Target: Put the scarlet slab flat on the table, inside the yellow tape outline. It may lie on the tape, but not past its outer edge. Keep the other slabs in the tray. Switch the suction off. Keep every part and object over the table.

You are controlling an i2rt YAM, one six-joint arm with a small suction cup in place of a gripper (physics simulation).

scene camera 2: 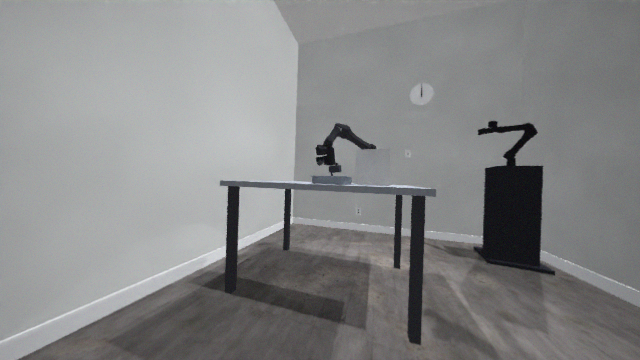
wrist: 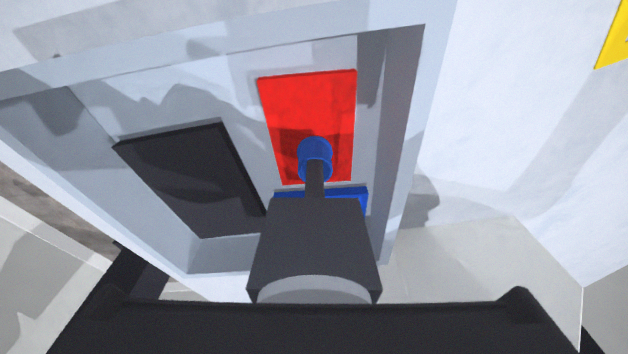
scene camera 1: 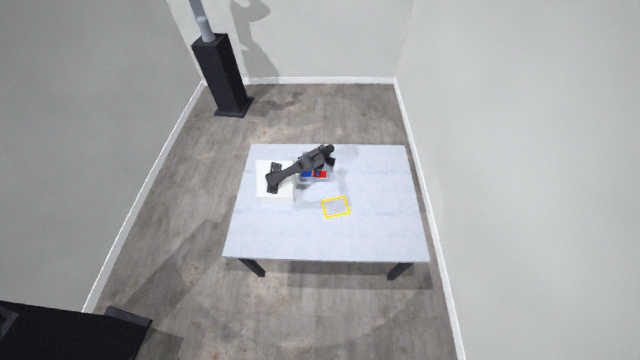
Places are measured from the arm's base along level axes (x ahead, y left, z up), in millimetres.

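Where they show: hand, its tool point: [wrist: 314, 146] [scene camera 1: 317, 174]; arm's base, origin of its link: [scene camera 2: 372, 161] [scene camera 1: 274, 178].
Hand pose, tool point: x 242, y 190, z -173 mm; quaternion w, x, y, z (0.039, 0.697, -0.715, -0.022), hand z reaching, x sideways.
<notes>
Things, the pixels of their centre, and the offset from my tool point.
- scarlet slab, middle of its body: [wrist: 312, 136] [scene camera 1: 319, 174] dz +5, dx +13, dy +2 mm
- grey tray, middle of its body: [wrist: 252, 189] [scene camera 2: 332, 180] [scene camera 1: 315, 166] dz +23, dx -27, dy +55 mm
- blue slab, middle of its body: [wrist: 321, 212] [scene camera 1: 306, 173] dz +6, dx -83, dy -6 mm
- black slab, middle of its body: [wrist: 208, 193] dz +6, dx -48, dy +110 mm
The scarlet slab [scene camera 1: 323, 175] [wrist: 310, 105] lies flat in the grey tray [scene camera 2: 331, 180] [wrist: 300, 26]. My suction cup [scene camera 1: 317, 174] [wrist: 315, 150] is down in the tray, against the slab's top face, nearer its end beside the blue slab; suction appears to hold it. Whether the slab is raised at all cannot be told. The blue slab [scene camera 1: 306, 174] [wrist: 361, 193] is partly hidden behind the cup's mount in the wrist view. A black slab [wrist: 187, 172] lies tilted in the tray's plane, beside the scarlet one. The yellow tape outline [scene camera 1: 337, 216] [wrist: 610, 50] is on the table, outside the tray.
A white block [scene camera 1: 276, 197] [scene camera 2: 372, 165] [wrist: 465, 260] carries the arm's base and stands beside the tray. The tray's raised walls surround the slabs and the cup. The table [scene camera 1: 380, 235] [scene camera 2: 390, 189] has its far edge close behind the tray in scene camera 1.
</notes>
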